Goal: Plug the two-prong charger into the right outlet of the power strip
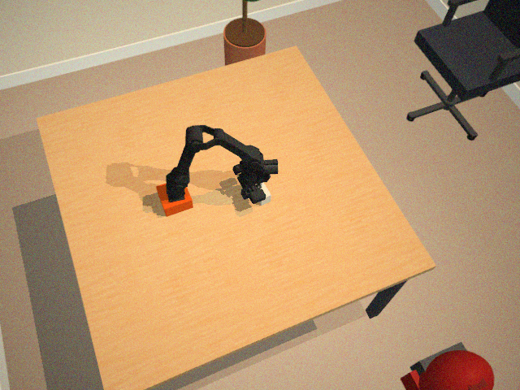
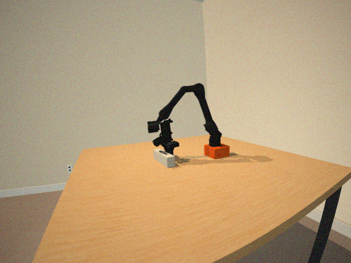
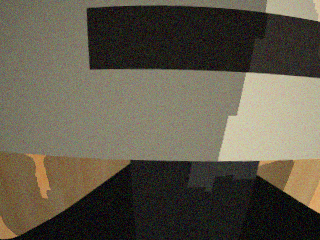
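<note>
My gripper tip is now 2 cm short of the dark two-prong charger and 1 cm below it.
</note>
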